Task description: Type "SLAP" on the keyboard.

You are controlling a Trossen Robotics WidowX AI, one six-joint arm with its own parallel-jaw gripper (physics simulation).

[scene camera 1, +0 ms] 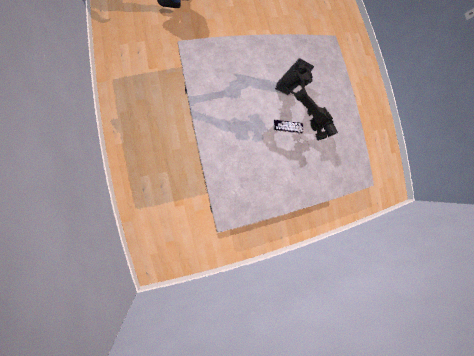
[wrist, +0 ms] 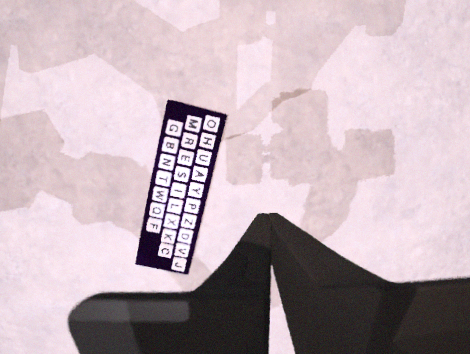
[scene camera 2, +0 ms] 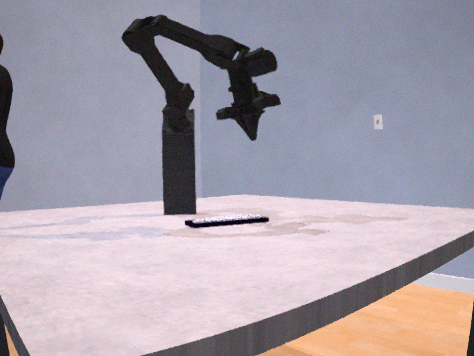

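Seen in the pictures: gripper, fingertip midpoint: (scene camera 1: 312,127) (wrist: 267,222) (scene camera 2: 253,140); arm's base, origin of the base link: (scene camera 1: 301,69) (scene camera 2: 177,121).
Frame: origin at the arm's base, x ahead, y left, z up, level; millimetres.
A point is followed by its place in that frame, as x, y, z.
A small dark keyboard (scene camera 1: 288,126) {261, -100, -279} (scene camera 2: 227,223) {285, -119, -290} (wrist: 147,251) {201, -152, -285} with white letter keys lies flat on the table. In the wrist view it stands nearly upright in the picture, its letters turned sideways. The S key (wrist: 182,174) {275, -68, -279} and L key (wrist: 174,206) {254, -103, -279} are in its middle row; the A key (wrist: 198,174) {293, -73, -279} and P key (wrist: 191,206) {274, -108, -279} are in the row nearest my fingers. My gripper (scene camera 1: 325,135) (scene camera 2: 253,138) {336, -69, -81} (wrist: 267,222) {336, -69, -81} is shut and empty, pointing down high above the table. In the wrist view its tips appear to the right of the keyboard, level with its lower half.
The grey table (scene camera 1: 250,200) {577, -564, -296} (scene camera 2: 150,285) {527, -607, -296} carries the arm's dark pedestal (scene camera 2: 179,172) {20, -13, -164} behind the keyboard. Shadows of the arm fall across the table top. A person (scene camera 2: 6,120) is partly visible at the left edge of the second scene view. A wall outlet (scene camera 2: 378,122) is at the right.
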